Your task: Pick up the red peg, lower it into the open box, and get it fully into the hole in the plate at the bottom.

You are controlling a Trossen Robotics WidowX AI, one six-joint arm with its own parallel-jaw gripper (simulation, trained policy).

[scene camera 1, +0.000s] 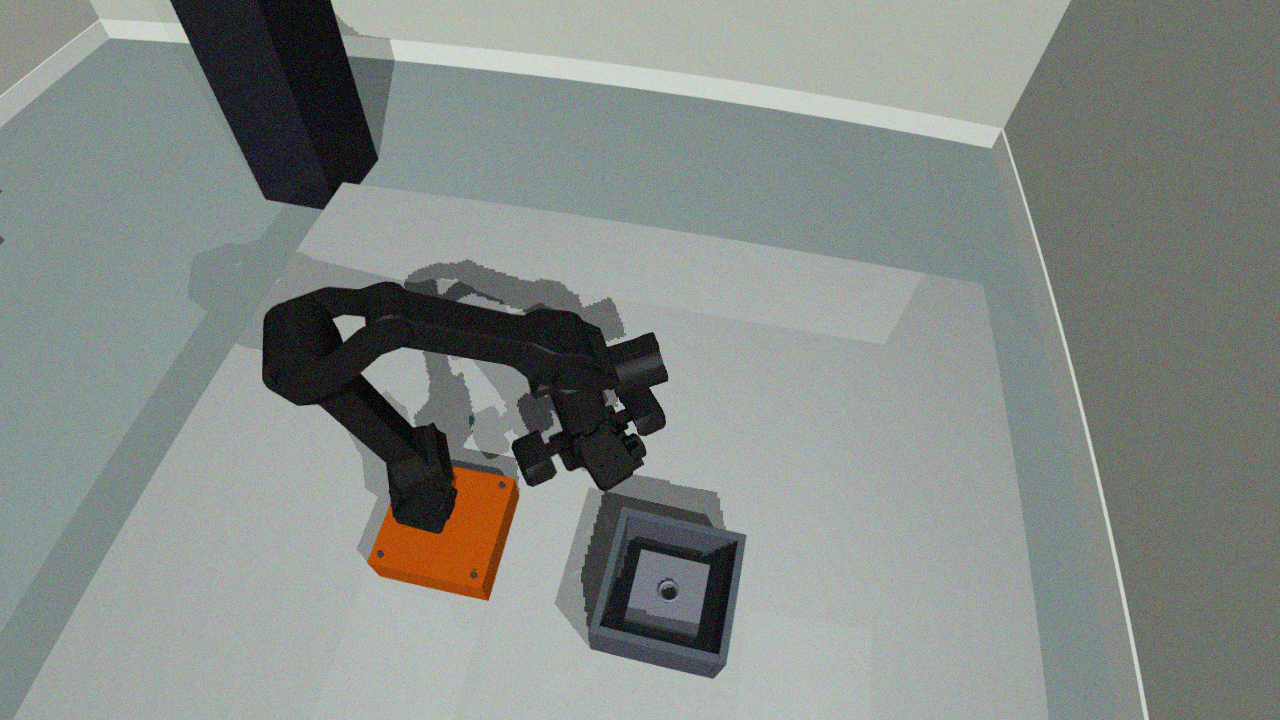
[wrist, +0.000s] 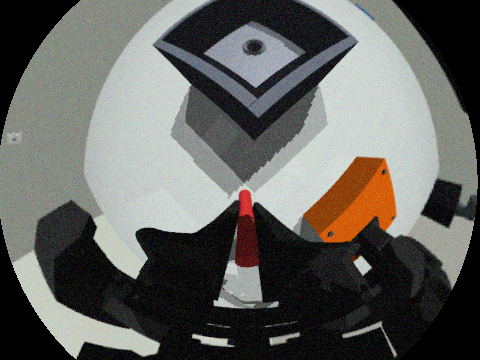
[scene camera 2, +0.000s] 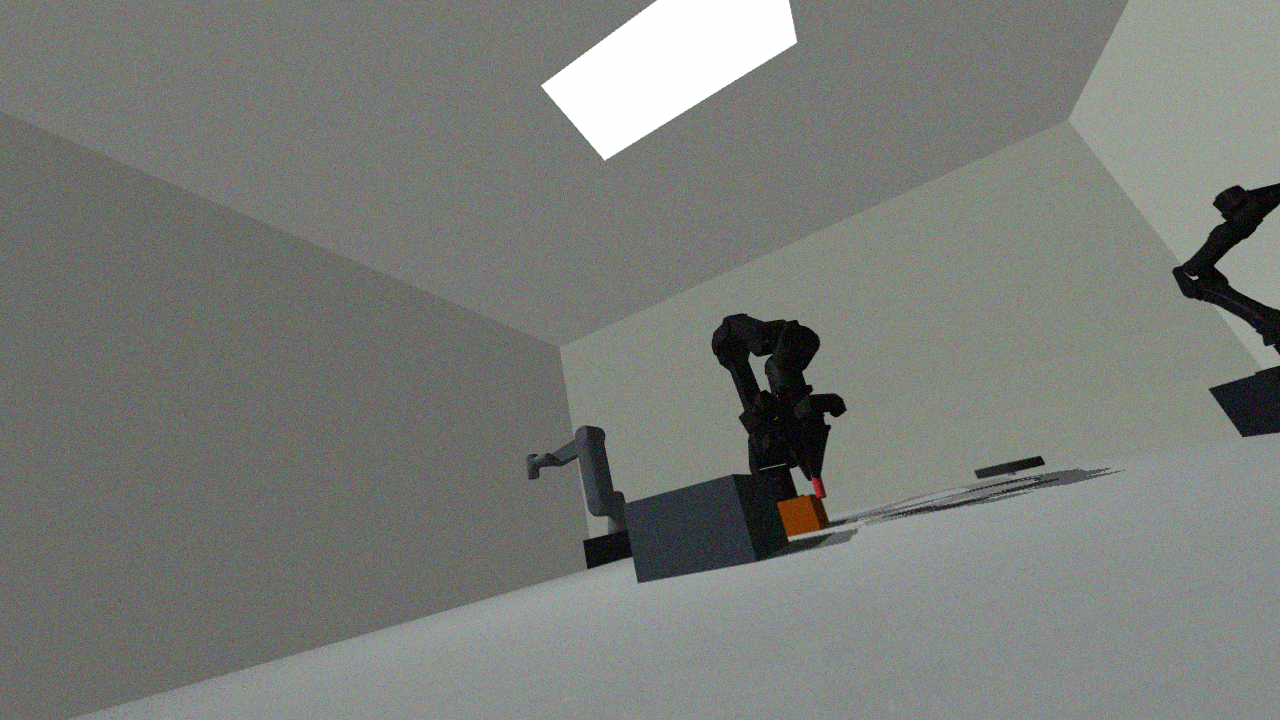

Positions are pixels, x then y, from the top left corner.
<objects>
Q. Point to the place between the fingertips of my gripper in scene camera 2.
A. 814,479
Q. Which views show my gripper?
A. Scene camera 1, the wrist view and scene camera 2: all of them.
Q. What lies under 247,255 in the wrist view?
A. A red peg.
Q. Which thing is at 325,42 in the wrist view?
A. A grey box.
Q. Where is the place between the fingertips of my gripper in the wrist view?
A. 246,205
</objects>
